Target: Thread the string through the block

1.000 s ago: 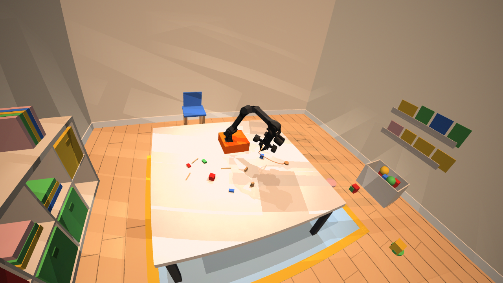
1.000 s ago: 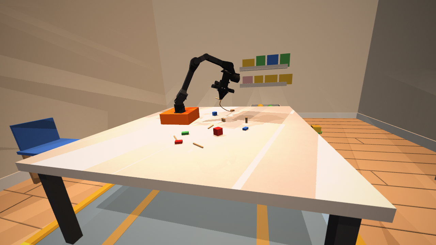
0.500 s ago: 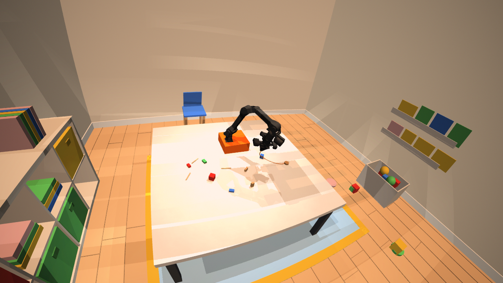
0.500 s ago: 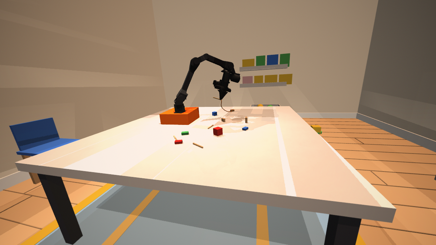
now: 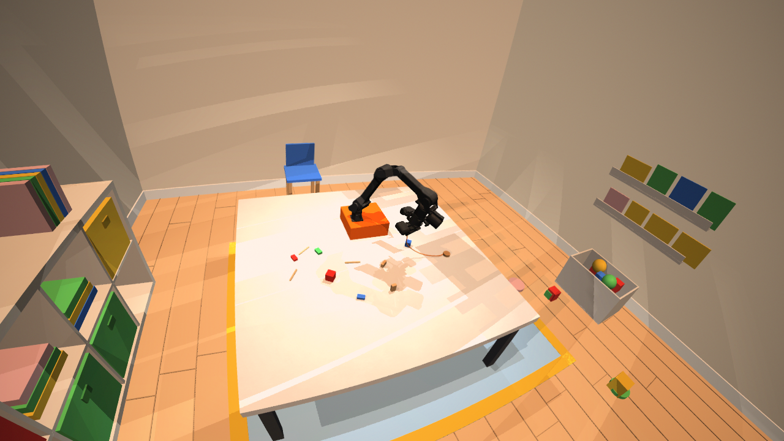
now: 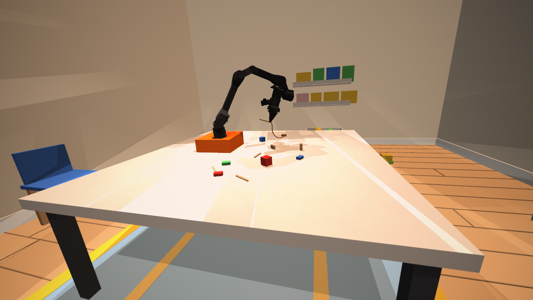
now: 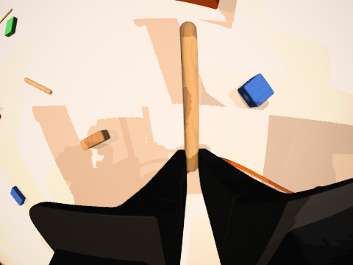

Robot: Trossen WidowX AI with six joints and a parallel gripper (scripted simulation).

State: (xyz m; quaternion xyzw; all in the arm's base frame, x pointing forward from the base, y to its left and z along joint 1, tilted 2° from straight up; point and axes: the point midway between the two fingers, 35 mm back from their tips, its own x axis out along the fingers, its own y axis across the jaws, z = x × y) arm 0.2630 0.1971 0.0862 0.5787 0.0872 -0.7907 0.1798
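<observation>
Now: gripper tip 130 mm above the blue cube, 80 mm past it and 60 mm to the right of it. From my gripper tip the other things lie so: thin wooden stick: 10 mm behind, 10 mm above; then round wooden button: 250 mm to the left, 130 mm below, 20 mm ahead; then flat blue piece: 270 mm to the right, 230 mm ahead, 130 mm below.
</observation>
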